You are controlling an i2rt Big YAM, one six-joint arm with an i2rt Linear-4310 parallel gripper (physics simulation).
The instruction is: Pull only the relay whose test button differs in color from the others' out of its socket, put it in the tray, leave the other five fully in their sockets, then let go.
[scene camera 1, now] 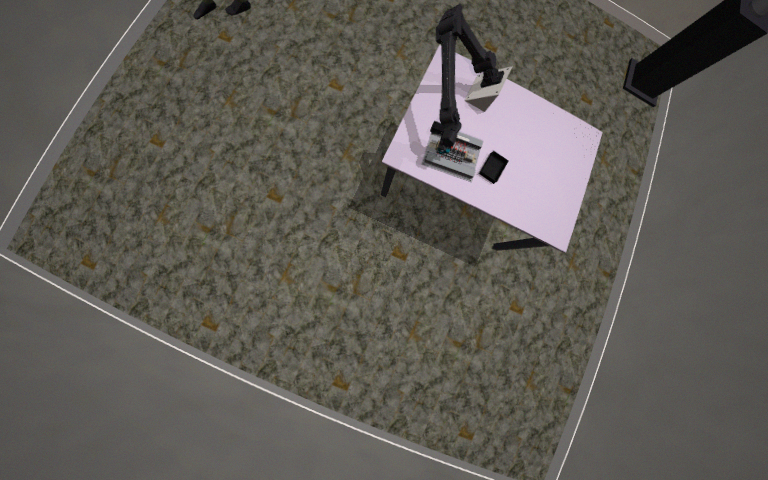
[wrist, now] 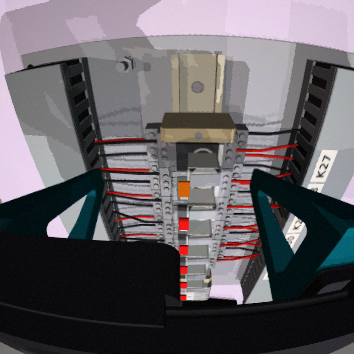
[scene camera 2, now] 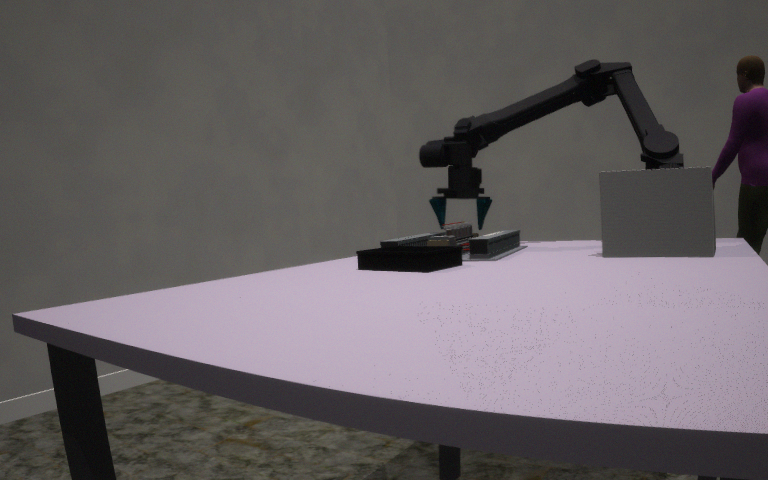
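Pixels of known places: gripper, between the fingertips: point(scene camera 1: 442, 146) point(wrist: 176, 176); arm's base, origin of its link: point(scene camera 1: 492, 80) point(scene camera 2: 669, 202).
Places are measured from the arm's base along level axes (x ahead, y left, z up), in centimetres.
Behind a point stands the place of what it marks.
A row of relays sits in sockets on the grey panel point(scene camera 1: 459, 169) point(wrist: 117, 97) @[x 56.1, y -14.6, z -9.7 cm]. In the wrist view one test button is orange point(wrist: 184, 189) @[x 50.7, y -11.9, z -3.0 cm], at the row's end near the tan end block; the buttons beyond it are red point(wrist: 184, 223) @[x 50.3, y -9.3, z -3.0 cm]. My gripper point(scene camera 1: 448, 150) @[x 51.1, y -11.4, z -4.8 cm] point(scene camera 2: 461, 227) @[x 51.1, y -11.4, z -4.8 cm] point(wrist: 176, 176) @[x 51.1, y -11.4, z -4.8 cm] is open and empty above that end of the row, its teal fingers apart on either side of it. In the side view the fingertips are near the height of the relay tops. The black tray point(scene camera 1: 493, 167) @[x 45.6, y 23.0, z -9.7 cm] point(scene camera 2: 408, 260) @[x 43.2, y 28.6, z -8.0 cm] stands beside the panel; no relay shows in it from above.
Wire ducts point(scene camera 2: 498, 242) @[x 36.5, y 1.8, z -7.1 cm] point(wrist: 320, 95) @[x 42.7, y -17.4, z -6.9 cm] run along both sides of the row, with red and black wires between. The tan end block point(wrist: 198, 125) @[x 50.1, y -14.3, z -6.3 cm] closes the row on its rail. A grey box point(scene camera 2: 655, 212) @[x 2.6, y 5.8, z -1.6 cm] stands under the arm's base. A person point(scene camera 2: 753, 130) stands behind the table.
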